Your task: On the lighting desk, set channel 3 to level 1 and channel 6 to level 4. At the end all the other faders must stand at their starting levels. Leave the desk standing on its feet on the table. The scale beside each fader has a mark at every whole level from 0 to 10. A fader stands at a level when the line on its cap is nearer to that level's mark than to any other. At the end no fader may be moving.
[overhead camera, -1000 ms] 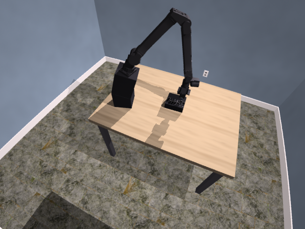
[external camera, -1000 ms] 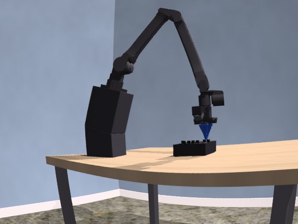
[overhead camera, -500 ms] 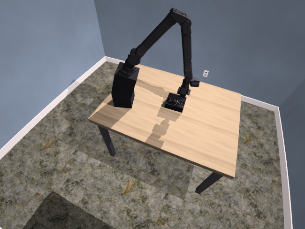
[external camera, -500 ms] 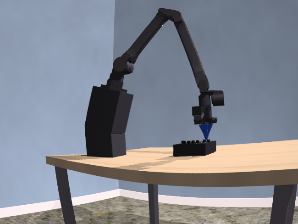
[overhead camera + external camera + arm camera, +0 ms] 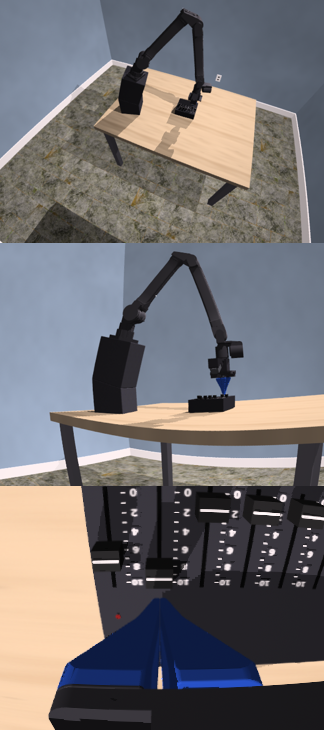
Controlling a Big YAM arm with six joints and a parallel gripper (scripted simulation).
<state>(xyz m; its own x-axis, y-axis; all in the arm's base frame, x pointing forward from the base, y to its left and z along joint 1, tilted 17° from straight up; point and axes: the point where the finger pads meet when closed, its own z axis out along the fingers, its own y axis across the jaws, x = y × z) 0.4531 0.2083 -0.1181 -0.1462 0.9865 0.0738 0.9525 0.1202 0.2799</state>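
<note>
Right now my hand is 20 mm to the left of the channel 6 fader cap and 10 mm above it. Also, from my hand: channel 5 fader cap: 10 mm behind, 50 mm to the right, 10 mm below; then channel 4 fader cap: 40 mm behind, 60 mm to the right, 10 mm below; then M fader cap: 30 mm ahead, 20 mm to the right, 10 mm below.
</note>
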